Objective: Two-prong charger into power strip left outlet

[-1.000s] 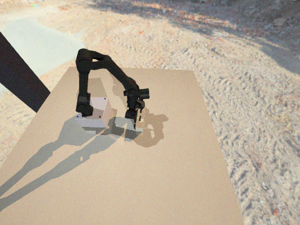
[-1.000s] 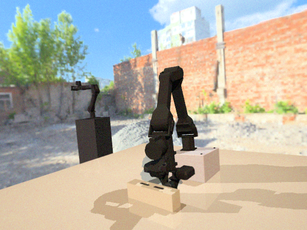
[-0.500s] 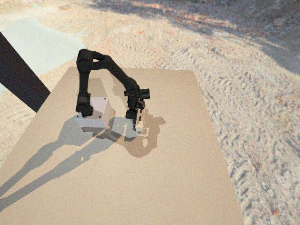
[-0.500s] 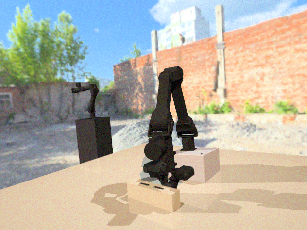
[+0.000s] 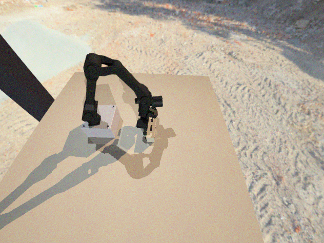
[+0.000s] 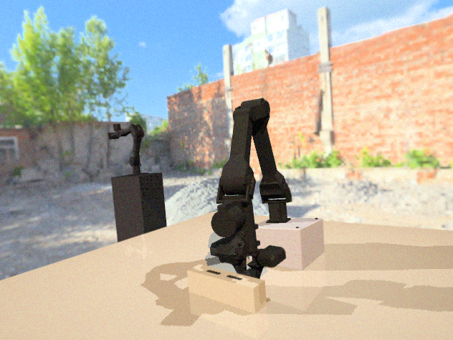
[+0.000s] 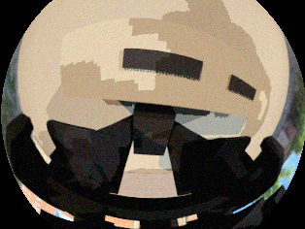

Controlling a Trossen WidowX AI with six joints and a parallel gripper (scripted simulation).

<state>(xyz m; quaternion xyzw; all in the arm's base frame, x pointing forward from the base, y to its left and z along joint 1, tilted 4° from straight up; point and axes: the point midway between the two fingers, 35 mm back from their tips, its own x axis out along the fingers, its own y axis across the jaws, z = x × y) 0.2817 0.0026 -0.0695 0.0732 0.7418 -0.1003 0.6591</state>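
The black two-prong charger is 20 mm ahead of my gripper tip and 10 mm above it.
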